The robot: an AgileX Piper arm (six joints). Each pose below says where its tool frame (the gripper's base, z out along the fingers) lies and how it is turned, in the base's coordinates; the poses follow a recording.
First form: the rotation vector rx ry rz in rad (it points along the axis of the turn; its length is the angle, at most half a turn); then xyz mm.
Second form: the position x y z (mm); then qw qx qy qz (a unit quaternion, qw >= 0). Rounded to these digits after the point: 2 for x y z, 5 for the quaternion.
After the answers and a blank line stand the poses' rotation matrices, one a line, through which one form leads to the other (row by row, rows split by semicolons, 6 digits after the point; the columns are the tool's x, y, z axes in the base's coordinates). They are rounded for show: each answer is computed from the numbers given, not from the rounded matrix.
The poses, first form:
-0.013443, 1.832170, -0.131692, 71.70, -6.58, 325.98
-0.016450, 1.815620, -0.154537, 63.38, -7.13, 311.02
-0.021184, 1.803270, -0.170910, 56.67, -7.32, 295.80
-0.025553, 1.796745, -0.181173, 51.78, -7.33, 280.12
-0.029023, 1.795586, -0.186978, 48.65, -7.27, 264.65
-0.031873, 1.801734, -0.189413, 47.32, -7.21, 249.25
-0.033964, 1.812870, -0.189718, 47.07, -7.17, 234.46
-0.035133, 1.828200, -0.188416, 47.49, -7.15, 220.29
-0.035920, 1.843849, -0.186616, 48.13, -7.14, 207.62
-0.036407, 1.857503, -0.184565, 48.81, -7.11, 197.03
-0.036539, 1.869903, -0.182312, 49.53, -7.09, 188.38
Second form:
71.70, -6.58, 325.98, 0.60703, -0.00582, 0.79261, -0.05697
63.38, -7.13, 311.02, 0.61285, -0.00713, 0.78732, -0.06701
56.67, -7.32, 295.80, 0.61711, -0.00920, 0.78332, -0.07424
51.78, -7.33, 280.12, 0.61924, -0.01111, 0.78116, -0.07877
48.65, -7.27, 264.65, 0.61944, -0.01262, 0.78072, -0.08130
47.32, -7.21, 249.25, 0.61692, -0.01384, 0.78259, -0.08227
47.07, -7.17, 234.46, 0.61253, -0.01473, 0.78602, -0.08226
47.49, -7.15, 220.29, 0.60653, -0.01520, 0.79073, -0.08149
48.13, -7.14, 207.62, 0.60039, -0.01550, 0.79549, -0.08051
48.81, -7.11, 197.03, 0.59502, -0.01567, 0.79962, -0.07945
49.53, -7.09, 188.38, 0.59014, -0.01570, 0.80334, -0.07832

-0.262951 0.059948 0.962945; -0.078385 0.993441 -0.083251; -0.961620 -0.097372 -0.256527
-0.248719 0.070906 0.965977; -0.093370 0.990917 -0.096777; -0.964065 -0.114264 -0.239840
-0.238192 0.077213 0.968144; -0.106045 0.988807 -0.104951; -0.965411 -0.127666 -0.227338
-0.232830 0.080196 0.969205; -0.114909 0.987345 -0.109301; -0.965705 -0.136819 -0.220668
-0.232264 0.081015 0.969273; -0.120423 0.986463 -0.111308; -0.965169 -0.142575 -0.219364
-0.238433 0.079842 0.967871; -0.123180 0.986079 -0.111690; -0.963315 -0.145853 -0.225279
-0.249188 0.077620 0.965339; -0.123920 0.986034 -0.111272; -0.960494 -0.147352 -0.236090
-0.263785 0.074825 0.961675; -0.122887 0.986256 -0.110445; -0.956722 -0.147311 -0.250965
-0.278585 0.072021 0.957707; -0.121333 0.986555 -0.109485; -0.952717 -0.146702 -0.266101
-0.291405 0.069487 0.954073; -0.119615 0.986884 -0.108411; -0.949092 -0.145713 -0.279271
-0.302974 0.067223 0.950625; -0.117666 0.987238 -0.107313; -0.945707 -0.144369 -0.291197

